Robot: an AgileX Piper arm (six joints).
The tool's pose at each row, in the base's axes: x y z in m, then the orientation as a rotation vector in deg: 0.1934, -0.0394, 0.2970, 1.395, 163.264, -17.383; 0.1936, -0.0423, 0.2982, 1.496, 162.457, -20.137; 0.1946, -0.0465, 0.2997, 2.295, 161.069, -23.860; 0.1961, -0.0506, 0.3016, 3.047, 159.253, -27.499; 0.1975, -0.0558, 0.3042, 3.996, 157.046, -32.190; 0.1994, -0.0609, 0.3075, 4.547, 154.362, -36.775; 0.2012, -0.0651, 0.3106, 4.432, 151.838, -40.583; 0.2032, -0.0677, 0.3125, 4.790, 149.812, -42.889
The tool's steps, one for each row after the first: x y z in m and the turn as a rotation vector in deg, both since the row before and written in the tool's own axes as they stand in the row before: -0.0005, -0.0031, -0.0005, 1.944, -0.523, -0.142; -0.0013, -0.0044, -0.0001, 2.734, -0.866, 0.284; -0.0019, -0.0044, -0.0001, 2.739, -1.216, 0.311; -0.0021, -0.0056, -0.0002, 3.559, -1.315, 0.345; -0.0028, -0.0057, -0.0003, 3.548, -1.717, 0.154; -0.0027, -0.0048, -0.0001, 2.958, -1.709, -0.224; -0.0025, -0.0028, 0.0005, 1.957, -1.367, 0.250
